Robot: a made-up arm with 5 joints.
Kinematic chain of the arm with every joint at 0, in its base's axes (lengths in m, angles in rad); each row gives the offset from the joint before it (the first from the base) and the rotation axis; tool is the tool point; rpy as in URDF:
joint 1: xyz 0.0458 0 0.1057 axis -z
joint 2: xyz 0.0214 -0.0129 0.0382 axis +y
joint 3: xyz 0.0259 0 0.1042 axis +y
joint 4: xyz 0.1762 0 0.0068 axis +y
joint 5: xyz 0.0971 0.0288 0 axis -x
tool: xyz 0 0 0 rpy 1.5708 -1.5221 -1.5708
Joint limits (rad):
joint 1: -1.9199..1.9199
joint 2: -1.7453..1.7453
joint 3: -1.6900..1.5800
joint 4: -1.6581..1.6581
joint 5: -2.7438..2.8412
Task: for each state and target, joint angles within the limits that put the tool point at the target. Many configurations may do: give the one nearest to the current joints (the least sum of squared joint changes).
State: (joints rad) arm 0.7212 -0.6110 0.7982 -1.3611 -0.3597
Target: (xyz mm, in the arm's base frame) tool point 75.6 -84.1 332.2
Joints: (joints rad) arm 1.4094 -1.1786 1.0477 -1.6581 -0.3597
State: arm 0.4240 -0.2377 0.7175 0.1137 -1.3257
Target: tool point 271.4 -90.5 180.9
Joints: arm 0.4470 -0.6512 0.8166 0.2510 -1.3257
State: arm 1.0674 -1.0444 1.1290 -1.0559 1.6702
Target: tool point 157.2 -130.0 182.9
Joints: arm 0.9553 -0.8581 1.5800 -1.4226 1.6702
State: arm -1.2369 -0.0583 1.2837 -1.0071 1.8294
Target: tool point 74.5 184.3 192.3
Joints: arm -1.3310 -0.5886 1.3690 -1.5348 1.8294
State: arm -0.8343 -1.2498 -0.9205 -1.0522 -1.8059
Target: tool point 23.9 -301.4 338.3
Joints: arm -1.5509 -1.3121 -1.1145 -0.3757 -1.8059
